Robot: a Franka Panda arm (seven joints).
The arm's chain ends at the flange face. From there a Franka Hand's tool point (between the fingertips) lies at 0.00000 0.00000 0.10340 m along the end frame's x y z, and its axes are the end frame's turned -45 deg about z.
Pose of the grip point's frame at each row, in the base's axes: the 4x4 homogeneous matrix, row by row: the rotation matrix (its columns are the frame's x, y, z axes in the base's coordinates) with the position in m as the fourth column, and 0 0 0 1 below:
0.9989, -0.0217, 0.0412, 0.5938; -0.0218, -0.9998, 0.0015, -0.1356; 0.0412, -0.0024, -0.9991, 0.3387; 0, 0, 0, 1
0.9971, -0.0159, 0.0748, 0.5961; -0.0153, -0.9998, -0.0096, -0.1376; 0.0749, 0.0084, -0.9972, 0.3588; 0, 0, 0, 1
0.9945, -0.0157, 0.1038, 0.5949; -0.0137, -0.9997, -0.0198, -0.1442; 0.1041, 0.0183, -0.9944, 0.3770; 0, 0, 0, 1
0.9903, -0.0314, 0.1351, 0.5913; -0.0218, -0.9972, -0.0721, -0.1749; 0.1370, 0.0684, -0.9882, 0.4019; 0, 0, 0, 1
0.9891, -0.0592, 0.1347, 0.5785; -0.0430, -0.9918, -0.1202, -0.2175; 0.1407, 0.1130, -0.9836, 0.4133; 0, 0, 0, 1
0.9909, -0.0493, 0.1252, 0.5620; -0.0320, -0.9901, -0.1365, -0.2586; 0.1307, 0.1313, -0.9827, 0.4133; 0, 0, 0, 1
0.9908, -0.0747, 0.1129, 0.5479; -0.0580, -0.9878, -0.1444, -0.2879; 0.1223, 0.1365, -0.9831, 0.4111; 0, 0, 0, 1
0.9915, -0.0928, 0.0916, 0.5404; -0.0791, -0.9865, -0.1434, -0.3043; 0.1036, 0.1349, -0.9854, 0.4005; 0, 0, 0, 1
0.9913, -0.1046, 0.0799, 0.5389; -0.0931, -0.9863, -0.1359, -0.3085; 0.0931, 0.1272, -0.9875, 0.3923; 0, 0, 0, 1
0.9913, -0.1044, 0.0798, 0.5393; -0.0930, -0.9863, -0.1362, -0.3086; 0.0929, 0.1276, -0.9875, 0.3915; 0, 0, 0, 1
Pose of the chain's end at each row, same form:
0.6910, -0.7217, 0.0412, 0.5895; -0.7224, -0.6916, 0.0015, -0.1358; 0.0274, -0.0308, -0.9991, 0.4420; 0, 0, 0, 1
0.6938, -0.7163, 0.0748, 0.5884; -0.7178, -0.6961, -0.0096, -0.1366; 0.0589, -0.0470, -0.9972, 0.4619; 0, 0, 0, 1
0.6921, -0.7143, 0.1038, 0.5842; -0.7166, -0.6972, -0.0198, -0.1422; 0.0865, -0.0607, -0.9944, 0.4798; 0, 0, 0, 1
0.6780, -0.7225, 0.1351, 0.5773; -0.7205, -0.6897, -0.0721, -0.1674; 0.1452, -0.0485, -0.9882, 0.5041; 0, 0, 0, 1
0.6575, -0.7413, 0.1347, 0.5646; -0.7317, -0.6709, -0.1202, -0.2051; 0.1794, -0.0196, -0.9836, 0.5150; 0, 0, 0, 1
0.6658, -0.7355, 0.1252, 0.5491; -0.7227, -0.6775, -0.1365, -0.2445; 0.1853, 0.0004, -0.9827, 0.5149; 0, 0, 0, 1
0.6478, -0.7534, 0.1129, 0.5362; -0.7395, -0.6575, -0.1444, -0.2730; 0.1830, 0.0100, -0.9831, 0.5128; 0, 0, 0, 1
0.6355, -0.7667, 0.0916, 0.5309; -0.7535, -0.6416, -0.1434, -0.2895; 0.1686, 0.0221, -0.9854, 0.5024; 0, 0, 0, 1
0.6270, -0.7749, 0.0799, 0.5306; -0.7633, -0.6316, -0.1359, -0.2944; 0.1558, 0.0241, -0.9875, 0.4944; 0, 0, 0, 1
0.6271, -0.7748, 0.0798, 0.5310; -0.7632, -0.6317, -0.1362, -0.2945; 0.1559, 0.0245, -0.9875, 0.4936; 0, 0, 0, 1

